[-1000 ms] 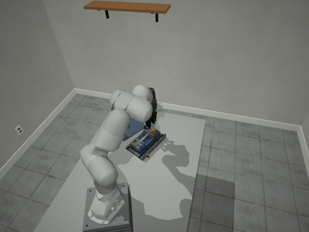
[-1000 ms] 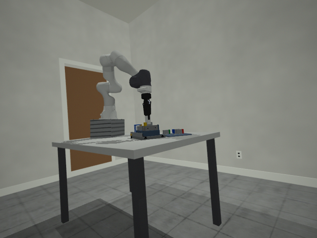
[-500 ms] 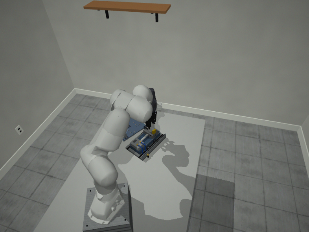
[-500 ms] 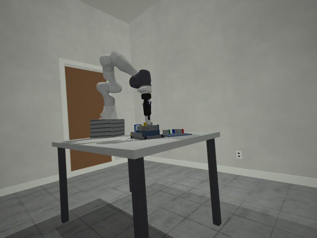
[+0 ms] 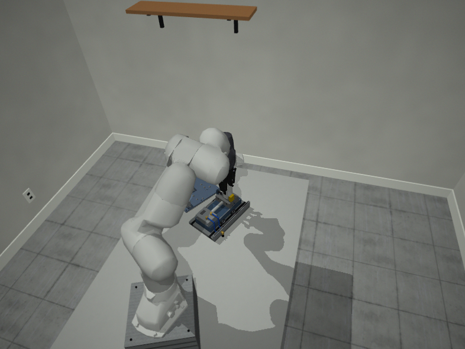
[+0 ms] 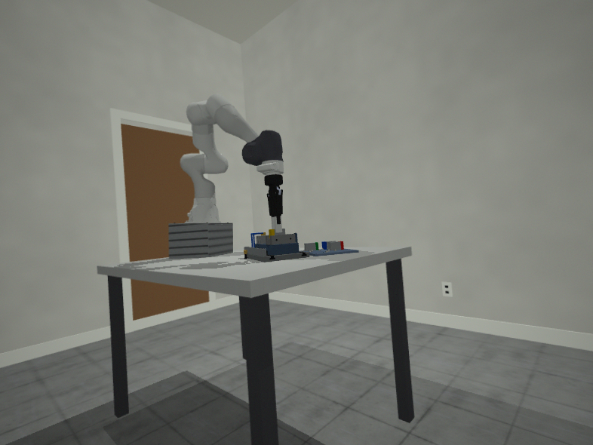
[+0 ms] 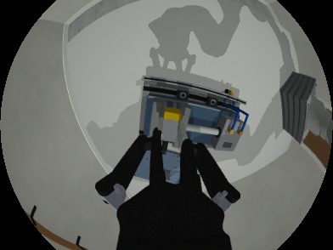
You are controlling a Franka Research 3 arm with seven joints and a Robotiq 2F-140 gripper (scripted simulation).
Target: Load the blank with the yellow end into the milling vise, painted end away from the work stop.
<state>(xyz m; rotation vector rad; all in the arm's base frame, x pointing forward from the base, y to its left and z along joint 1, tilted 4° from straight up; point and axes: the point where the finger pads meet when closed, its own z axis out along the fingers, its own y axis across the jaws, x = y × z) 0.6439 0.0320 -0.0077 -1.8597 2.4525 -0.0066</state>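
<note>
Right now my hand is 40 mm above the yellow-ended blank. From my hand the other things lie so: milling vise 100 mm below, 60 mm behind, 30 mm to the left; green-ended blank 240 mm to the left, 110 mm below, 70 mm behind; work stop rod 60 mm to the left, 50 mm below, 20 mm ahead.
</note>
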